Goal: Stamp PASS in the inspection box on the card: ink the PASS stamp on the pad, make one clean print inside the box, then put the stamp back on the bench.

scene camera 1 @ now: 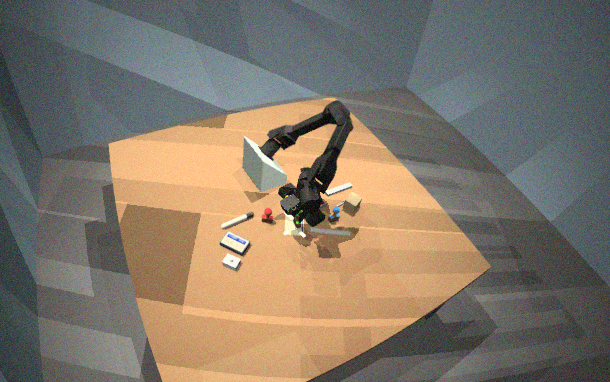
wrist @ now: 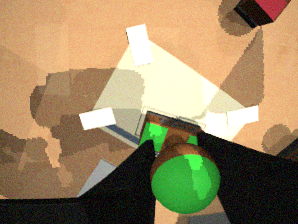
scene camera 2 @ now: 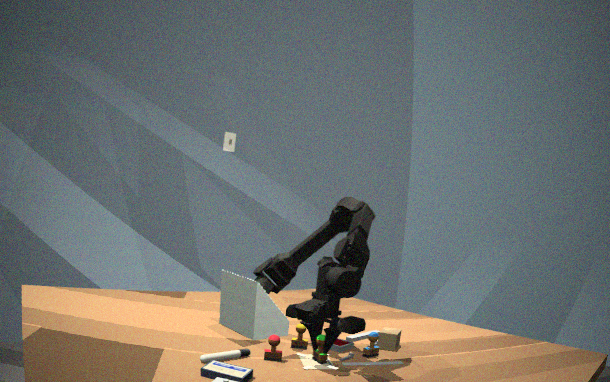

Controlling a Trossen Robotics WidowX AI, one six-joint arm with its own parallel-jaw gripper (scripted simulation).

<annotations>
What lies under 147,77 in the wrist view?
A white card.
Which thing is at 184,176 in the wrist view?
A green-knobbed stamp.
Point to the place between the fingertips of my gripper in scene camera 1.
297,219
</annotations>
